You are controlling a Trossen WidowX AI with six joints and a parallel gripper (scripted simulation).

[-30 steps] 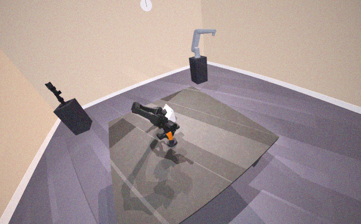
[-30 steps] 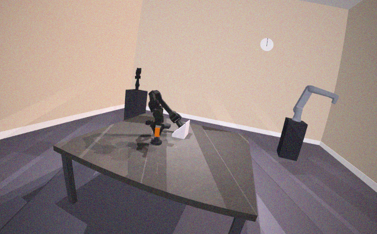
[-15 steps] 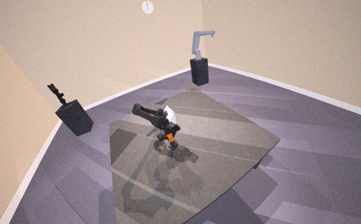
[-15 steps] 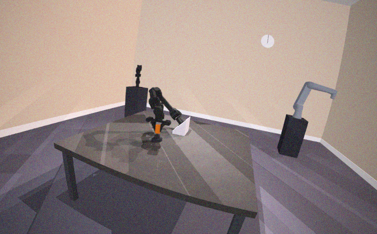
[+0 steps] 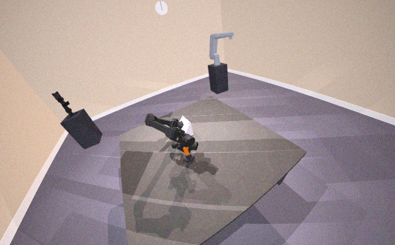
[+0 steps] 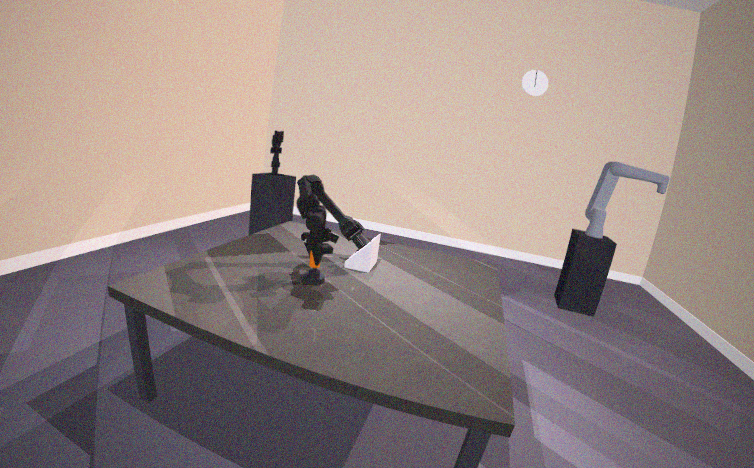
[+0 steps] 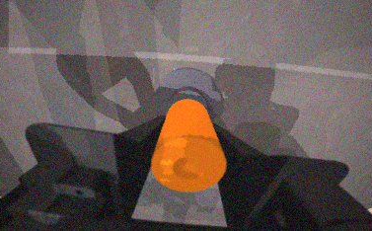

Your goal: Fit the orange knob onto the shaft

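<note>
Now: the orange knob 2 cm above my gripper tip. From my gripper tip the other things lie so: round pedestal 4 cm below.
</note>
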